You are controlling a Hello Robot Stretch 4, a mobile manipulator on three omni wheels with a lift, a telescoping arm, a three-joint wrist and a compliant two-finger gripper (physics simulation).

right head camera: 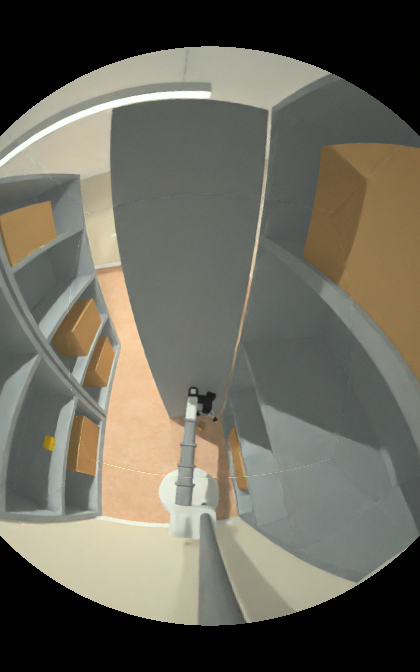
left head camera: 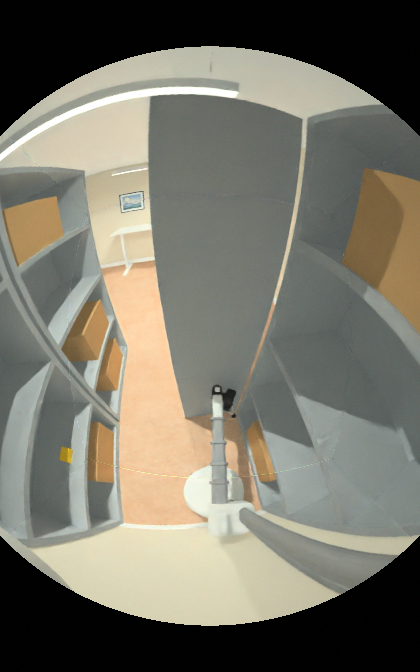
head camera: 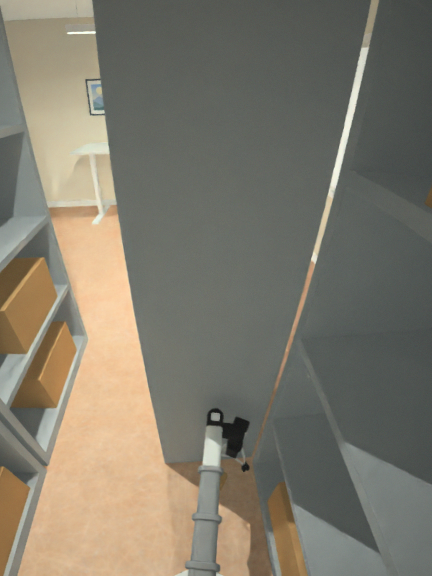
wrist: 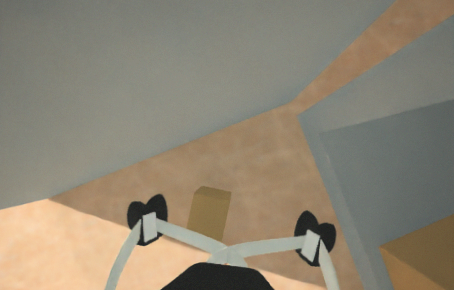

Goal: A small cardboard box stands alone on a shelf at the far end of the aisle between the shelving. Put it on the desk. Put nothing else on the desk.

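Frame: origin at the robot's base, x ahead, y left, z up, level; millimetres.
Seen in the pictures: gripper, fingertip midpoint: (head camera: 230,463) (wrist: 230,220).
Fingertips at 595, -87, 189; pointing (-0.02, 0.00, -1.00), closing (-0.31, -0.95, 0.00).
A point is followed by its place in that frame, as x, y, z.
A small brown cardboard box (wrist: 209,215) {578, -52, 63} (right head camera: 201,426) lies on the floor in shadow, near the foot of the tall grey shelf panel. In the head view a corner of the box (head camera: 223,481) {555, -65, 61} shows beside the arm. My gripper (wrist: 230,220) {595, -87, 189} (head camera: 239,457) is open and empty above the floor. In the wrist view the box shows between the fingertips but farther off, its near end hidden behind a finger strip. The white desk (head camera: 92,148) {3691, 1810, 923} (left head camera: 131,230) stands at the far wall, partly hidden by the panel.
The grey shelf panel (head camera: 215,225) {676, 33, 1272} rises close ahead of the gripper. A grey shelf unit with larger boxes stands close on the right, one box (head camera: 286,530) {328, -298, 274} low down. The left shelving holds larger boxes (head camera: 27,305) {993, 939, 677} and a small yellow block (left head camera: 66,454) (right head camera: 49,442). Floor runs between.
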